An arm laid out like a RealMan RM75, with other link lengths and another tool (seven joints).
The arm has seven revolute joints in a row. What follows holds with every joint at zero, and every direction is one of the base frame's. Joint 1 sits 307.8 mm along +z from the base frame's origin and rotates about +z. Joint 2 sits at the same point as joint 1 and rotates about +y. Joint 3 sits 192 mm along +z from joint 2 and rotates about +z. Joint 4 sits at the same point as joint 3 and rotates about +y. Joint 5 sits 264.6 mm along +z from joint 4 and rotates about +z. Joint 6 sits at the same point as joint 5 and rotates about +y. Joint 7 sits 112.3 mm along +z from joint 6 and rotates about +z. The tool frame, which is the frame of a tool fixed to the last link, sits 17 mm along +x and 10 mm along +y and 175 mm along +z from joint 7; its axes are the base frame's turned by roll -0.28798, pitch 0 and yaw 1.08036 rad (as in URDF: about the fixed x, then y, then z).
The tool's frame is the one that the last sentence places.
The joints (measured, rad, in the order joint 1, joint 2, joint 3, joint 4, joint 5, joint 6, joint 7), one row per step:
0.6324 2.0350 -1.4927 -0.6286 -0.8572 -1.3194 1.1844
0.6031 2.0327 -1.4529 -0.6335 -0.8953 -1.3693 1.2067
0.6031 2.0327 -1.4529 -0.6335 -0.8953 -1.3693 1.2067
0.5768 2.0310 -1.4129 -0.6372 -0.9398 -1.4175 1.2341
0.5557 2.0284 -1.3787 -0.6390 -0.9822 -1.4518 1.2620
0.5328 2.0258 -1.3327 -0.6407 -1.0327 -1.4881 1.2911
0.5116 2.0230 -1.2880 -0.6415 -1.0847 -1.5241 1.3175
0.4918 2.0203 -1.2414 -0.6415 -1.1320 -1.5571 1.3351
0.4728 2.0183 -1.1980 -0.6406 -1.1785 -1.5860 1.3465
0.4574 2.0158 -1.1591 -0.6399 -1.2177 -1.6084 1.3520
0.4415 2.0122 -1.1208 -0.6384 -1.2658 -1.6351 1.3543
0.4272 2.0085 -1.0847 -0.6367 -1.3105 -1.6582 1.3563
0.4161 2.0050 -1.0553 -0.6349 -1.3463 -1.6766 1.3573
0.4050 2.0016 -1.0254 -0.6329 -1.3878 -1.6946 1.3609
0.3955 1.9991 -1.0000 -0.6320 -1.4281 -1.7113 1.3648
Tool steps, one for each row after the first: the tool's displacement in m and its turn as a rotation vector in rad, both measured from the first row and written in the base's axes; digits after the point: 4 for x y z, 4 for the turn. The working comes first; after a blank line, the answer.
Tool pose at each row, in the base's axes (x y z in m, rotation vector in rad; the steps are taken from these numbers as rounded here):
-0.0153 0.4205 -0.0309 1.8444 -1.2515 -1.4757
-0.0053 0.4138 -0.0228 1.8229 -1.2556 -1.4713
-0.0053 0.4138 -0.0228 1.8229 -1.2556 -1.4713
0.0050 0.4062 -0.0166 1.8023 -1.2673 -1.4571
0.0156 0.4007 -0.0129 1.7865 -1.2907 -1.4409
0.0283 0.3960 -0.0075 1.7715 -1.3188 -1.4294
0.0411 0.3905 -0.0033 1.7594 -1.3475 -1.4136
0.0536 0.3862 0.0020 1.7523 -1.3709 -1.4074
0.0662 0.3819 0.0058 1.7498 -1.3948 -1.4009
0.0773 0.3789 0.0096 1.7522 -1.4138 -1.3994
0.0898 0.3734 0.0116 1.7605 -1.4347 -1.3848
0.1015 0.3685 0.0135 1.7674 -1.4566 -1.3722
0.1110 0.3644 0.0152 1.7726 -1.4749 -1.3622
0.1214 0.3594 0.0158 1.7760 -1.4999 -1.3459
0.1306 0.3540 0.0154 1.7787 -1.5237 -1.3251

0.0100 -0.0067 0.0081 -0.0155 0.0115 -0.0014
0.0100 -0.0067 0.0081 -0.0155 0.0115 -0.0014
0.0203 -0.0143 0.0143 -0.0377 0.0170 -0.0042
0.0309 -0.0198 0.0180 -0.0599 0.0145 -0.0145
0.0436 -0.0245 0.0234 -0.0788 0.0109 -0.0303
0.0564 -0.0300 0.0276 -0.0988 0.0038 -0.0449
0.0689 -0.0343 0.0329 -0.1090 -0.0020 -0.0596
0.0815 -0.0386 0.0367 -0.1166 -0.0111 -0.0743
0.0926 -0.0416 0.0405 -0.1177 -0.0202 -0.0874
0.1051 -0.0471 0.0425 -0.1240 -0.0376 -0.0963
0.1168 -0.0520 0.0444 -0.1296 -0.0539 -0.1069
0.1263 -0.0561 0.0461 -0.1341 -0.0671 -0.1161
0.1367 -0.0611 0.0467 -0.1440 -0.0836 -0.1279
0.1459 -0.0665 0.0463 -0.1567 -0.1006 -0.1372

